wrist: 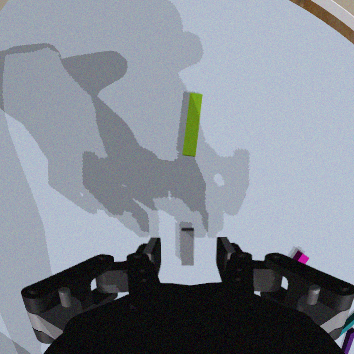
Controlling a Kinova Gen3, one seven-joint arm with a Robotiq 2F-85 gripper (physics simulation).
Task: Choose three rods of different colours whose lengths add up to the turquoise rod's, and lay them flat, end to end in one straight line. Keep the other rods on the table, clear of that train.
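Frame: origin at the arm's base, x left, y down, z back, level; millimetres.
Where they show: gripper, fingertip midpoint: [188,249].
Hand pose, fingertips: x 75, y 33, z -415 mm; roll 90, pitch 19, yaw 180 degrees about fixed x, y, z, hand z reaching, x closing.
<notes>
Things, the pixels of their top centre, and the offset from my fingertips. "spot": a spot on its surface instead. Level surfaces: height alone.
- small grey rod at its top centre: [187,248] dx -1, dy +14, dz +4 mm
- green rod at its top centre: [192,122] dx +27, dy +14, dz -91 mm
- magenta rod at its top centre: [299,264] dx -104, dy +14, dz -8 mm
- turquoise rod at a spot on its surface: [348,324] spot: dx -233, dy +14, dz +57 mm
- purple rod at its top centre: [348,346] dx -270, dy +14, dz +97 mm
- round pale table at its surface level: dy +24 mm
- brown rim at a spot on its surface: [326,23] spot: dx -82, dy +23, dz -269 mm
My gripper [188,249] is open, its fingers apart with a gap on both sides of a small grey rod [187,252]. The grey rod lies on the table, seen between the fingertips, with its dark end face towards the green rod. The green rod [193,125] lies flat further up the view, slightly slanted, apart from the grey rod. A magenta rod [302,257] shows partly beyond the right finger linkage. Part of the turquoise rod [348,324] and part of a purple rod [349,341] show at the lower right edge. The gripper body hides the bottom of the view.
The round pale table [280,100] has a brown rim [327,20] at the upper right. Shadows of the arm and gripper fall across its left and middle, around the green rod. The magenta, turquoise and purple rods are to the right of the gripper.
</notes>
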